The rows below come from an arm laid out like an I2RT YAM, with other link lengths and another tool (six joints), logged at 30 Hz.
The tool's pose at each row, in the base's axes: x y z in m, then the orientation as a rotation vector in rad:
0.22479, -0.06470, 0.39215, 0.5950, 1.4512, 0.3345
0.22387, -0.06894, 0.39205, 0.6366, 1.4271, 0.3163
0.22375, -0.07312, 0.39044, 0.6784, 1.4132, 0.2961
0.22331, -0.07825, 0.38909, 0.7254, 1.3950, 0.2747
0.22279, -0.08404, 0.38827, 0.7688, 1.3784, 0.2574
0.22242, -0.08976, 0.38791, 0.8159, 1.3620, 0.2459
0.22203, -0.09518, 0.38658, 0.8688, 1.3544, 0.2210
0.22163, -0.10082, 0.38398, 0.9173, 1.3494, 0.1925
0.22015, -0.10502, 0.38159, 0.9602, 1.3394, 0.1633
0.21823, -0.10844, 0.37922, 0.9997, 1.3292, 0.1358
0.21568, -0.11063, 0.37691, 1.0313, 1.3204, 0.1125
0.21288, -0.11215, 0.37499, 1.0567, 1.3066, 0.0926
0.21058, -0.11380, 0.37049, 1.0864, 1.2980, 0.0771
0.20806, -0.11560, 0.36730, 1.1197, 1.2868, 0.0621
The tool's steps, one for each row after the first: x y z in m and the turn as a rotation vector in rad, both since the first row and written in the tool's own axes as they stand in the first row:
-0.00237, -0.00363, -0.00016, 0.0320, -0.0282, 0.0180
-0.00338, -0.00796, 0.00044, 0.0682, -0.0470, 0.0331
-0.00516, -0.01295, 0.00089, 0.1077, -0.0695, 0.0517
-0.00776, -0.01819, 0.00139, 0.1431, -0.0889, 0.0704
-0.01068, -0.02310, 0.00202, 0.1780, -0.1056, 0.0952
-0.01263, -0.02831, 0.00258, 0.2268, -0.1172, 0.1136
-0.01366, -0.03442, 0.00314, 0.2752, -0.1270, 0.1267
-0.01419, -0.03939, 0.00240, 0.3193, -0.1412, 0.1368
-0.01434, -0.04378, 0.00108, 0.3602, -0.1549, 0.1461
-0.01393, -0.04722, -0.00107, 0.3937, -0.1663, 0.1529
-0.01350, -0.04993, -0.00359, 0.4200, -0.1818, 0.1591
-0.01096, -0.05413, -0.00561, 0.4479, -0.1907, 0.1696
-0.00960, -0.05775, -0.00782, 0.4776, -0.2010, 0.1833

